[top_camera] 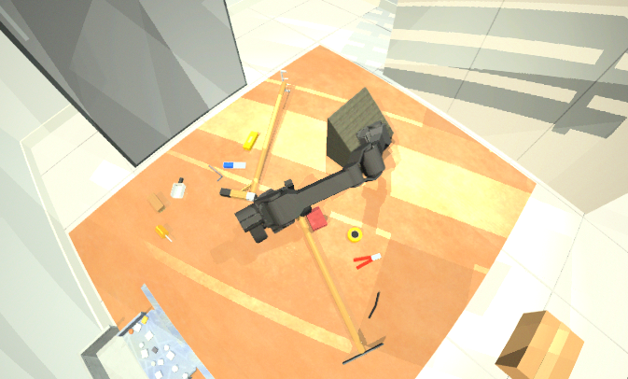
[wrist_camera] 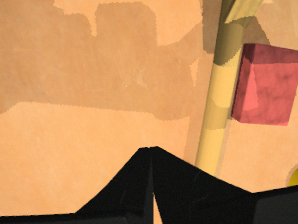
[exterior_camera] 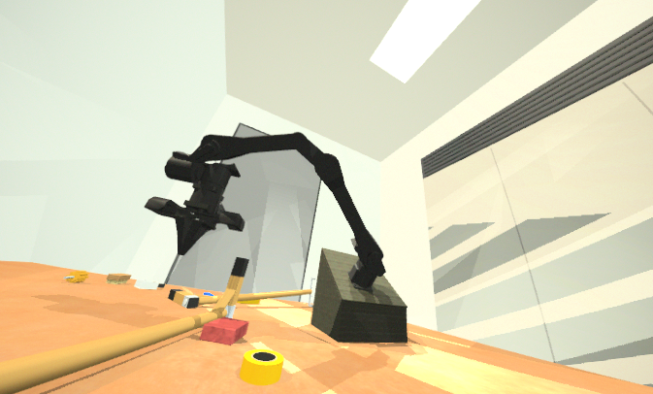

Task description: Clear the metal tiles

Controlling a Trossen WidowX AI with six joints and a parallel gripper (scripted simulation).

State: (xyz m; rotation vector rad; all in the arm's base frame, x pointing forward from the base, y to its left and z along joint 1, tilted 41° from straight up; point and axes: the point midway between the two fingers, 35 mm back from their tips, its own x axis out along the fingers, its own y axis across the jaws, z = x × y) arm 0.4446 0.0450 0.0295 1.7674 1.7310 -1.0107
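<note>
Now: gripper tip 13 cm past the red block, 2 cm to the right of it and 11 cm above it. Round my gripper tip: red clip: 16 cm behind, 25 cm to the left, 12 cm below; long scraper: 2 cm behind, 17 cm to the left, 6 cm below; yellow tape roll: 18 cm behind, 16 cm to the left, 11 cm below.
</note>
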